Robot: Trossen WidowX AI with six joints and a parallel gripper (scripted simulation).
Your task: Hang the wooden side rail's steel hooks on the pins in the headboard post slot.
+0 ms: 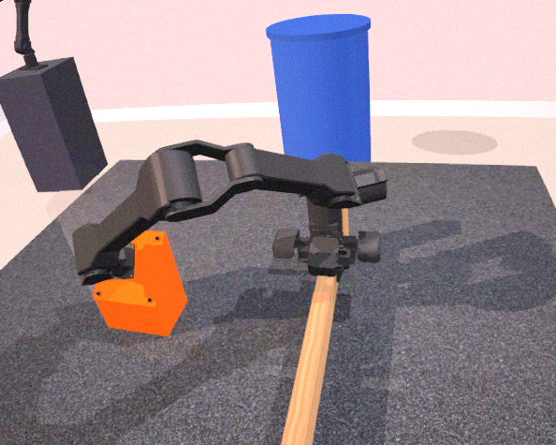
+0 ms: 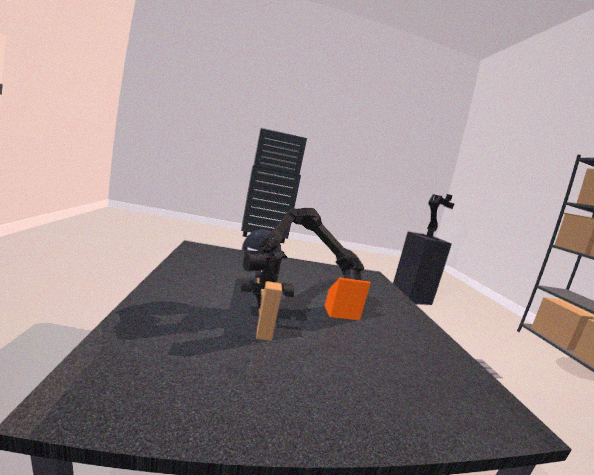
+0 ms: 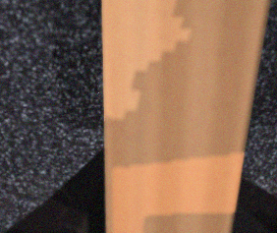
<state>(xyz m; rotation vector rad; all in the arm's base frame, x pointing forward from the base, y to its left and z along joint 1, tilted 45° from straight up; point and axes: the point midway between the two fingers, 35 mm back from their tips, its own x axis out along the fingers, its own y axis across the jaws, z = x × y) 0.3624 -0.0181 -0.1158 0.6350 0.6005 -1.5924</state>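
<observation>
My gripper tip is now 110 mm to the right of the wooden headboard post and 50 mm below it.
</observation>
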